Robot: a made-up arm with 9 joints. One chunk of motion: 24 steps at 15 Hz.
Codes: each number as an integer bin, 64 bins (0 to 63) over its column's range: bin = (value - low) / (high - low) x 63, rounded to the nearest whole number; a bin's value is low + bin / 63 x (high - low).
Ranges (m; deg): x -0.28..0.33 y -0.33..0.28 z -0.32..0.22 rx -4..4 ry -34..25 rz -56..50
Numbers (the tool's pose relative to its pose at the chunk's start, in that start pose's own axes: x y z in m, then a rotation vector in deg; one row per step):
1: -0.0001 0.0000 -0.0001 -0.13 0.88 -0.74
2: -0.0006 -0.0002 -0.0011 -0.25 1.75 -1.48
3: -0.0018 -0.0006 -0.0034 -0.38 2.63 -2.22
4: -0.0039 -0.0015 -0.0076 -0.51 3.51 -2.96
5: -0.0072 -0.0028 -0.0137 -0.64 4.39 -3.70
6: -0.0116 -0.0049 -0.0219 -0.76 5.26 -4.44
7: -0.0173 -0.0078 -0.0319 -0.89 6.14 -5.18
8: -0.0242 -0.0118 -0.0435 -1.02 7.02 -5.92
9: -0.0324 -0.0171 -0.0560 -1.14 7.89 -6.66
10: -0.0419 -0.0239 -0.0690 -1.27 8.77 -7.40
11: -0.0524 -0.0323 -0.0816 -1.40 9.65 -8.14
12: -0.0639 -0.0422 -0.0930 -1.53 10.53 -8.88
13: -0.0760 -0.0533 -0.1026 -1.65 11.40 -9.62
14: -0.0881 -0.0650 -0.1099 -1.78 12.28 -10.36
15: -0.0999 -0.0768 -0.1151 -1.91 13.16 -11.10
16: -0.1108 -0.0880 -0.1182 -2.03 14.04 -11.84
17: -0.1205 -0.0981 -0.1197 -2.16 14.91 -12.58
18: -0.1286 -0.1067 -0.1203 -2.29 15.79 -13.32
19: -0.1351 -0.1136 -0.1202 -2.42 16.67 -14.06
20: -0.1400 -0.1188 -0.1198 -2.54 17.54 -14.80
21: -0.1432 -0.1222 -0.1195 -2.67 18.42 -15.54
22: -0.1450 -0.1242 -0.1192 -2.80 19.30 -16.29
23: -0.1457 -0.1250 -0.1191 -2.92 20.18 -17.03
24: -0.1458 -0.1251 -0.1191 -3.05 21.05 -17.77
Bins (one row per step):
1: 29 34 37 30 37 33
2: 29 34 37 30 38 32
3: 29 34 37 29 39 32
4: 29 34 36 27 40 32
5: 28 34 36 26 41 31
6: 28 34 35 26 42 31
7: 27 33 34 24 43 30
8: 26 33 32 23 44 30
9: 26 32 31 23 45 29
10: 25 32 29 21 46 29
11: 24 31 28 20 47 28
12: 22 30 26 19 48 28
13: 21 29 25 19 48 28
14: 20 27 25 17 49 27
15: 19 26 24 16 50 27
16: 17 25 24 16 51 26
17: 16 24 23 14 52 26
18: 16 23 23 13 53 25
19: 15 22 23 12 54 25
20: 14 22 23 11 55 24
21: 14 21 23 10 56 24
22: 14 21 23 9 57 24
23: 14 21 23 9 58 23
24: 14 21 23 7 59 23

